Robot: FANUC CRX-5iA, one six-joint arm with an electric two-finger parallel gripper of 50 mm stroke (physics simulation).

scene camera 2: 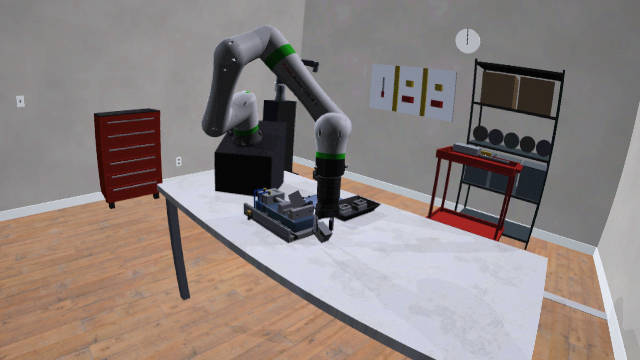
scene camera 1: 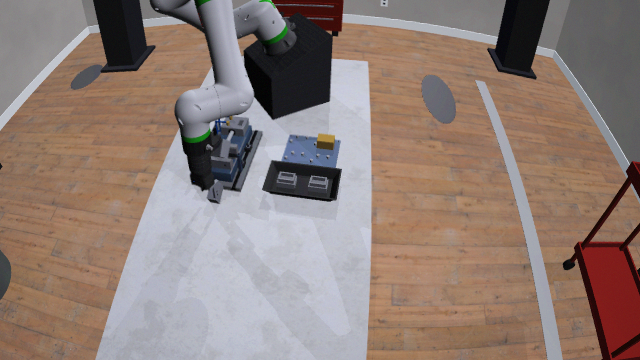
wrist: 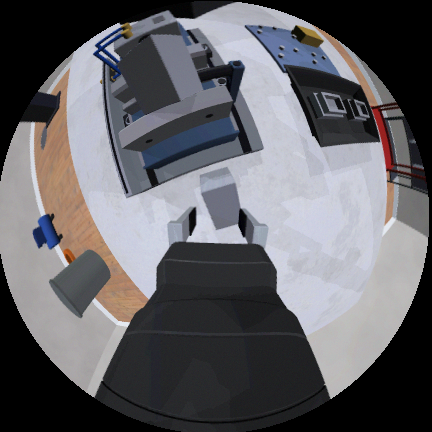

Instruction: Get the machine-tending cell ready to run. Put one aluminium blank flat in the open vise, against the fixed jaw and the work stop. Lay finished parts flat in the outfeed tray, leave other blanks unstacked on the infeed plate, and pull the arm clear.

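Frame: origin at the arm's base, x right, y down, z ahead, level; centimetres.
Seen in the pictures: gripper, between the fingertips: (scene camera 2: 323, 230) (scene camera 1: 210, 192) (wrist: 217, 216); arm's base, origin of its link: (scene camera 2: 247, 138) (scene camera 1: 279, 43).
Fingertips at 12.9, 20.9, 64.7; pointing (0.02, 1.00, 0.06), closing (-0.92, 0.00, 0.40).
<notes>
Offsets run from my fingertips to a thing's top centre, as dx, dy, dz. "spot": to the spot under its first point.
A grey block {-1.2, -1.8, -1.5} (scene camera 1: 215, 193) (scene camera 2: 324, 232) (wrist: 220, 200), apparently a blank, is tilted at the near end of the vise {-0.5, -5.3, -21.1} (scene camera 1: 226, 174) (scene camera 2: 287, 217) (wrist: 192, 145), outside its jaws. My gripper (scene camera 1: 210, 186) (scene camera 2: 325, 224) (wrist: 217, 216) is open at this block, low over the table; nothing is held. Another grey block {-1.1, -10.2, -14.6} (scene camera 1: 226, 148) (scene camera 2: 296, 198) (wrist: 157, 67) sits tilted in the vise, not flat. Two finished parts, one {-24.1, -0.1, -10.3} (scene camera 1: 286, 178) (wrist: 332, 103) and another {-34.5, -0.1, -9.7} (scene camera 1: 318, 182) (wrist: 358, 109), lie apart in the outfeed tray {spot: -29.5, +0.4, -3.4} (scene camera 1: 300, 194) (wrist: 345, 137). The blue infeed plate {-30.3, +3.8, -26.7} (scene camera 1: 306, 145) (wrist: 272, 42) bears pegs and no grey blank.
A yellow block {-35.2, +0.2, -31.1} (scene camera 1: 326, 141) (wrist: 306, 36) sits on the infeed plate's far corner. Blue hoses (wrist: 103, 50) rise at the vise's far end. The black robot pedestal (scene camera 1: 300, 75) (scene camera 2: 245, 172) stands behind the vise. The tray is to the vise's right in scene camera 1.
</notes>
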